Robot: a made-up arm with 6 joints. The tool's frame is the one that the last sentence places.
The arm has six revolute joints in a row. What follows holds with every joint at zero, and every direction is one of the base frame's.
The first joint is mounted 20 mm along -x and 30 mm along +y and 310 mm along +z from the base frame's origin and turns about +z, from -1.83 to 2.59 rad.
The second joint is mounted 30 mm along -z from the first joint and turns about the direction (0.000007, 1, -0.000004), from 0.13 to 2.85 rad.
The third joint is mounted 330 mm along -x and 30 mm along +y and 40 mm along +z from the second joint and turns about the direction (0.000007, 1, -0.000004), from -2.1 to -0.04 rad.
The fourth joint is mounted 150 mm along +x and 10 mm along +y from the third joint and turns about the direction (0.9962, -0.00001, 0.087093), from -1.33 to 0.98 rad.
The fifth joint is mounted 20 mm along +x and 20 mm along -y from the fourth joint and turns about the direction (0.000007, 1, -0.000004), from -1.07 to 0.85 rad.
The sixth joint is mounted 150 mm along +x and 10 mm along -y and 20 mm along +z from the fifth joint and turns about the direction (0.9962, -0.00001, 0.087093), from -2.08 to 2.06 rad.
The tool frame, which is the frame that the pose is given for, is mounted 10 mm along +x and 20 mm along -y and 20 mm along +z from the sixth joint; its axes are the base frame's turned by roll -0.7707, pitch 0.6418 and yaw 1.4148 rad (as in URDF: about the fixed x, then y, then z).
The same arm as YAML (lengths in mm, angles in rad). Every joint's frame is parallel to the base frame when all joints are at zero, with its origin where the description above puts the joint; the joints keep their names.
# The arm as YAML. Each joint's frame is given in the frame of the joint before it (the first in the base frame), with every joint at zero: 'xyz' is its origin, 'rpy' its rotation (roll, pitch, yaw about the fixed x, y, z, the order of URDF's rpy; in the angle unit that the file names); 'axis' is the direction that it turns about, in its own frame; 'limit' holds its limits. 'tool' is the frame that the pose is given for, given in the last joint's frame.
units:
  length: mm
  angle: rad
joints:
  - name: joint 1
    type: revolute
    origin:
      xyz: [-20.0, 30.0, 310.0]
      rpy: [0.0, 0.0, 0.0]
    axis: "+z"
    limit:
      lower: -1.83
      upper: 2.59
  - name: joint 2
    type: revolute
    origin:
      xyz: [0.0, 0.0, -30.0]
      rpy: [0.0, 0.0, 0.0]
    axis: "+y"
    limit:
      lower: 0.13
      upper: 2.85
  - name: joint 3
    type: revolute
    origin:
      xyz: [-330.0, 30.0, 40.0]
      rpy: [0.0, 0.0, 0.0]
    axis: "+y"
    limit:
      lower: -2.1
      upper: -0.04
  - name: joint 4
    type: revolute
    origin:
      xyz: [150.0, 10.0, 0.0]
      rpy: [0.0, 0.0, 0.0]
    axis: [0.9962, 0.0, 0.0871]
    limit:
      lower: -1.33
      upper: 0.98
  - name: joint 5
    type: revolute
    origin:
      xyz: [20.0, -20.0, 0.0]
      rpy: [0.0, 0.0, 0.0]
    axis: "+y"
    limit:
      lower: -1.07
      upper: 0.85
  - name: joint 6
    type: revolute
    origin:
      xyz: [150.0, -10.0, 20.0]
      rpy: [0.0, 0.0, 0.0]
    axis: [0.9962, 0.0, 0.0871]
    limit:
      lower: -2.08
      upper: 2.06
tool:
  origin:
    xyz: [10.0, -20.0, 20.0]
    rpy: [-0.7707, 0.6418, 1.4148]

